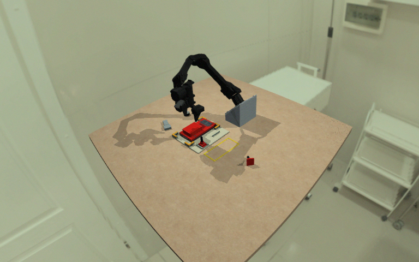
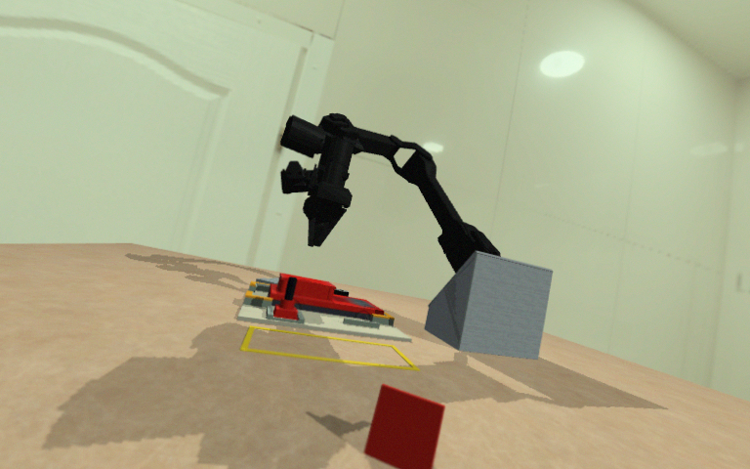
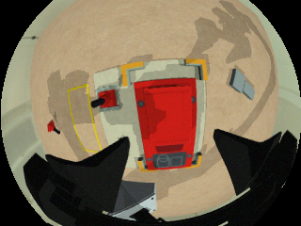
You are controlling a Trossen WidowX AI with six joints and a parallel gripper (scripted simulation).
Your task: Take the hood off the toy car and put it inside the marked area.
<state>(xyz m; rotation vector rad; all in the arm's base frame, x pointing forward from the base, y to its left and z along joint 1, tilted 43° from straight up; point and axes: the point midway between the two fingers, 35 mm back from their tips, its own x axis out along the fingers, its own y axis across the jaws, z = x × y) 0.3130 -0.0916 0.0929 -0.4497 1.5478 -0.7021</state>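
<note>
Right now the red hood is 70 mm below my gripper tip. The rest, counted from my gripper tip: grey base plate 100 mm below, 20 mm to the left, 20 mm behind.
</note>
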